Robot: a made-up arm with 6 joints. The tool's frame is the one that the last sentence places. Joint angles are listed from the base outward.
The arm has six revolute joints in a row. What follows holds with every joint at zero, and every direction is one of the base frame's. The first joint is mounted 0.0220 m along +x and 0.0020 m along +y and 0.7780 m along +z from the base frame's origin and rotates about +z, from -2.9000 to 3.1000 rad. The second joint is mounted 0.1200 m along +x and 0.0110 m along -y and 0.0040 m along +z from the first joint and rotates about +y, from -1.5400 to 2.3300 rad. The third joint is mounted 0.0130 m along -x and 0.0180 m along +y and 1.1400 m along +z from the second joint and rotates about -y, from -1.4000 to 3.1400 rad. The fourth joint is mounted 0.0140 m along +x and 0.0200 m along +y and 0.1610 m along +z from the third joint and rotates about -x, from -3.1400 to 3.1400 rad. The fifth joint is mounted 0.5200 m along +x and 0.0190 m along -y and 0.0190 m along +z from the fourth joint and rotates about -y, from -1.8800 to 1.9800 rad. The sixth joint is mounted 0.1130 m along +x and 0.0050 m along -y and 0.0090 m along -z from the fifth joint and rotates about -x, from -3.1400 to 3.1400 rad. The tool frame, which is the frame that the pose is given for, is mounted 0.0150 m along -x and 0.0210 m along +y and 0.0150 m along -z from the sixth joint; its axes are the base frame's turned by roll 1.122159, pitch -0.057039 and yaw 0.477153 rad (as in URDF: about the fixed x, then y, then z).
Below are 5 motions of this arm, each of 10 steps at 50 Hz.
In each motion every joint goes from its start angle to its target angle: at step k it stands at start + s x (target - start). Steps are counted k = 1, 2, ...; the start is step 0. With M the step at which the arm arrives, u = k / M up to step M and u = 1 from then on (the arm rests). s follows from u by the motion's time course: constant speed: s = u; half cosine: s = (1 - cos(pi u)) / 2; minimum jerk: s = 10 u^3 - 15 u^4 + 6 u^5.
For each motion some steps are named. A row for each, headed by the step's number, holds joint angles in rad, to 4 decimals.
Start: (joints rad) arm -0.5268 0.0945 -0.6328 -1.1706 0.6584 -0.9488
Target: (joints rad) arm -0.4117 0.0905 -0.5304 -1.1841 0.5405 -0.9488
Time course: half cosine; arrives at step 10
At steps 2, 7, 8, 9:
2: -0.5158 0.0941 -0.6230 -1.1719 0.6471 -0.9488
7: -0.4354 0.0913 -0.5515 -1.1813 0.5648 -0.9488
8: -0.4227 0.0909 -0.5402 -1.1828 0.5518 -0.9488
9: -0.4145 0.0906 -0.5329 -1.1838 0.5434 -0.9488

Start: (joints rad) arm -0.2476 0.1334 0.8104 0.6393 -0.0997 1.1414
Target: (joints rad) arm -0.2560 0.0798 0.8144 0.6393 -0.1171 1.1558
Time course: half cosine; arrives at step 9
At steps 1, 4, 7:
1: -0.2479 0.1318 0.8105 0.6393 -0.1002 1.1418
4: -0.2511 0.1113 0.8121 0.6393 -0.1069 1.1473
7: -0.2550 0.0861 0.8139 0.6393 -0.1151 1.1541

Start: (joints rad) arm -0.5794 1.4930 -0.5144 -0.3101 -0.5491 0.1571
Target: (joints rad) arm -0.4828 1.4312 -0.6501 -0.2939 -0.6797 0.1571
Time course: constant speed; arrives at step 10
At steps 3, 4, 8, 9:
3: -0.5504 1.4745 -0.5551 -0.3052 -0.5883 0.1571
4: -0.5408 1.4683 -0.5687 -0.3036 -0.6013 0.1571
8: -0.5021 1.4436 -0.6230 -0.2971 -0.6536 0.1571
9: -0.4925 1.4374 -0.6365 -0.2955 -0.6666 0.1571

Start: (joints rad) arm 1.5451 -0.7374 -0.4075 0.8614 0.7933 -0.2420
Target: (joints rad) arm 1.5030 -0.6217 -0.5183 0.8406 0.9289 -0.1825
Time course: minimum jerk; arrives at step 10
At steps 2, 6, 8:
2: 1.5427 -0.7307 -0.4139 0.8602 0.8012 -0.2386
6: 1.5164 -0.6584 -0.4831 0.8472 0.8859 -0.2014
8: 1.5054 -0.6284 -0.5119 0.8418 0.9210 -0.1859

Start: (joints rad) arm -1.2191 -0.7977 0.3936 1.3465 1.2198 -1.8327
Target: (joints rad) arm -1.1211 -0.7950 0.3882 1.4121 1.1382 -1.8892
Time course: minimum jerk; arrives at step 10
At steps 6, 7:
6: -1.1522 -0.7959 0.3899 1.3913 1.1641 -1.8713
7: -1.1371 -0.7954 0.3891 1.4014 1.1515 -1.8800

